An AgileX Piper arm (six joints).
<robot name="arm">
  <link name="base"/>
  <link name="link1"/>
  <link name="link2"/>
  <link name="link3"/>
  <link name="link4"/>
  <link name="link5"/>
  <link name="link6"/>
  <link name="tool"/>
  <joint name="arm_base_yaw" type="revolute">
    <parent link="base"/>
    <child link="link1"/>
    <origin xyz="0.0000 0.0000 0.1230" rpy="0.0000 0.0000 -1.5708"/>
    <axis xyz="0 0 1"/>
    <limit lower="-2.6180" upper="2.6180"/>
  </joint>
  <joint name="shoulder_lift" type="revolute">
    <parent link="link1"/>
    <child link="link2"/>
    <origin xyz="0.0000 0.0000 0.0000" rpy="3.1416 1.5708 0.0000"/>
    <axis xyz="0 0 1"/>
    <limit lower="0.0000" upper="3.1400"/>
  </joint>
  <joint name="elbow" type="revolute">
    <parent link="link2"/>
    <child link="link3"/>
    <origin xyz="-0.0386 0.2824 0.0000" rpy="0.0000 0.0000 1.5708"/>
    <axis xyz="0 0 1"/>
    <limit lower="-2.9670" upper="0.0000"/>
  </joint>
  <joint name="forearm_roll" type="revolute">
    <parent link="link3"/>
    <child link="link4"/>
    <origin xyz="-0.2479 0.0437 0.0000" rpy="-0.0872 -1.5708 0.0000"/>
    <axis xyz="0 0 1"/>
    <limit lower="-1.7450" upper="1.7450"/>
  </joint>
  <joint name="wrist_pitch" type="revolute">
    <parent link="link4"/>
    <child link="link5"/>
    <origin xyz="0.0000 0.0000 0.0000" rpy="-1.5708 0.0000 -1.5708"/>
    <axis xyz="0 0 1"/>
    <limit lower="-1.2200" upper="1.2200"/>
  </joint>
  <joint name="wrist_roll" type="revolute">
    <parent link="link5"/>
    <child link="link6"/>
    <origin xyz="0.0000 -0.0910 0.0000" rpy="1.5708 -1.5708 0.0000"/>
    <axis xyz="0 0 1"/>
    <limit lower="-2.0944" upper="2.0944"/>
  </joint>
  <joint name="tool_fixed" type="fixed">
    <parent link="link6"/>
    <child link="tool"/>
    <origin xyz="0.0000 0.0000 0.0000" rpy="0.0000 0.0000 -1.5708"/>
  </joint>
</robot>
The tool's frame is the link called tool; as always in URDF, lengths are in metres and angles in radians.
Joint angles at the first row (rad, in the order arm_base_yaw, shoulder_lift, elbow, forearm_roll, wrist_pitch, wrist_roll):
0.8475 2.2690 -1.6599 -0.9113 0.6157 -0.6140
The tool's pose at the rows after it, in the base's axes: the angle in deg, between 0 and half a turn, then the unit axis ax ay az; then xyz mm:
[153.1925 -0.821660 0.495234 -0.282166 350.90 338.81 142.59]
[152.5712 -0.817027 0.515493 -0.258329 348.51 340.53 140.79]
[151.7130 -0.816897 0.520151 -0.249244 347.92 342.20 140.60]
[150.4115 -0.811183 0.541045 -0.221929 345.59 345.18 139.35]
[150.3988 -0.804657 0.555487 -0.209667 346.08 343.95 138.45]
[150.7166 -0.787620 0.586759 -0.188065 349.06 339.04 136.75]
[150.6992 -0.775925 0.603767 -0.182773 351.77 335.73 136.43]
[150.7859 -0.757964 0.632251 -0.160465 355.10 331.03 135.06]
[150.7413 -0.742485 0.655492 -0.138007 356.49 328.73 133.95]
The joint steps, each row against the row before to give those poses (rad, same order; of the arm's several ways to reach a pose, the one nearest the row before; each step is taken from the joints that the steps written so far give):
0.0000 -0.0036 0.0000 0.0790 -0.0016 -0.0042
0.0000 0.0000 0.0000 0.0628 -0.0123 -0.0019
0.0000 0.0000 0.0000 0.0186 -0.0165 -0.0001
0.0000 0.0000 0.0000 0.0668 -0.0247 0.0000
-0.0054 0.0000 0.0000 0.0359 -0.0014 0.0001
-0.0163 0.0000 0.0000 0.0654 0.0037 0.0059
-0.0094 0.0000 0.0000 0.0104 0.0025 0.0242
-0.0175 0.0000 0.0000 0.0664 -0.0021 0.0019
-0.0115 0.0000 0.0000 0.0652 -0.0040 -0.0023

